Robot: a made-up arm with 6 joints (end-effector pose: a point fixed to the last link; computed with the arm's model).
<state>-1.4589 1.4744 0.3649 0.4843 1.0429 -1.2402</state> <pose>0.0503 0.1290 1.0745 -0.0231 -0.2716 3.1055</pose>
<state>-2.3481 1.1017 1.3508 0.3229 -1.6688 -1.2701</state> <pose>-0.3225 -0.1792 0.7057 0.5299 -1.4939 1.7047</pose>
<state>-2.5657 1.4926 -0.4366 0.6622 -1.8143 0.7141</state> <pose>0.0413 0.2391 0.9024 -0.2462 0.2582 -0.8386</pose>
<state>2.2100 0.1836 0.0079 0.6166 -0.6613 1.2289</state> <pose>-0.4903 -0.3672 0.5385 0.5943 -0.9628 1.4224</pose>
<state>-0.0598 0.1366 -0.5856 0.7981 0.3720 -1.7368</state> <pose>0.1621 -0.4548 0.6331 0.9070 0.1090 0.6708</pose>
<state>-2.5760 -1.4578 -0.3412 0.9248 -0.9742 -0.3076</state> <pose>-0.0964 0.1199 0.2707 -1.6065 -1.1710 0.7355</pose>
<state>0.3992 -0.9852 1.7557 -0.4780 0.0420 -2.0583</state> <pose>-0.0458 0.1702 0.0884 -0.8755 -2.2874 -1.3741</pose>
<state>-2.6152 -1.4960 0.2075 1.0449 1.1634 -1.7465</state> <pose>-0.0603 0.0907 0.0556 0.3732 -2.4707 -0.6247</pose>
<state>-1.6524 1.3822 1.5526 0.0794 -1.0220 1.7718</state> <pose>-0.3719 0.2753 0.9146 1.3545 -1.3400 -1.4862</pose>
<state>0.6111 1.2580 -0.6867 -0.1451 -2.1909 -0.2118</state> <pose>0.1502 -0.4244 0.7024 0.5864 -0.9691 2.8201</pose>
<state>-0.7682 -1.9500 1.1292 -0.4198 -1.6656 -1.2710</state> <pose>-0.3982 -0.1075 0.5232 1.6591 -1.5733 -1.9300</pose>
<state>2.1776 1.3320 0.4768 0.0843 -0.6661 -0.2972</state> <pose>-0.1415 -0.3227 0.8984 -1.0388 0.2730 -2.9399</pose>
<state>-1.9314 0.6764 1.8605 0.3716 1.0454 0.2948</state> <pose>-0.3909 -0.0629 0.5516 1.0751 1.0520 -2.5666</pose>
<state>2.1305 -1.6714 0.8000 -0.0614 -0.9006 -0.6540</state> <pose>0.1821 0.0382 0.3073 1.3198 1.7159 -0.2204</pose>
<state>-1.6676 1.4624 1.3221 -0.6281 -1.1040 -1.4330</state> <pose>-0.2580 0.1989 0.7890 -0.9238 -1.0254 0.9529</pose>
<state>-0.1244 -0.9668 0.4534 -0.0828 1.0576 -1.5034</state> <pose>-0.1134 -0.1677 0.0463 2.1331 2.2013 0.4320</pose>
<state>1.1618 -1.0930 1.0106 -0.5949 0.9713 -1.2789</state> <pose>-0.2000 0.1225 0.1023 -2.4242 -1.4758 -0.6237</pose>
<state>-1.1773 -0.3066 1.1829 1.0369 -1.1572 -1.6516</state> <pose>-0.0219 0.2420 0.7140 -0.1915 0.5261 2.0359</pose>
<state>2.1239 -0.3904 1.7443 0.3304 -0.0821 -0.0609</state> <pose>0.1829 -0.2702 0.4459 0.1207 0.8252 -0.8800</pose>
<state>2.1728 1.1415 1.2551 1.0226 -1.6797 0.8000</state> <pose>0.0991 -0.2706 0.9647 0.9918 0.9252 1.3547</pose>
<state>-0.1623 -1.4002 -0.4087 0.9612 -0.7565 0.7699</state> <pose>0.0744 -0.2879 0.2181 -2.4324 0.3646 -1.1740</pose>
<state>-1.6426 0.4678 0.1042 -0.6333 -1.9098 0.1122</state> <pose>0.0032 0.2906 0.2967 -1.3732 -1.4818 -0.4372</pose>
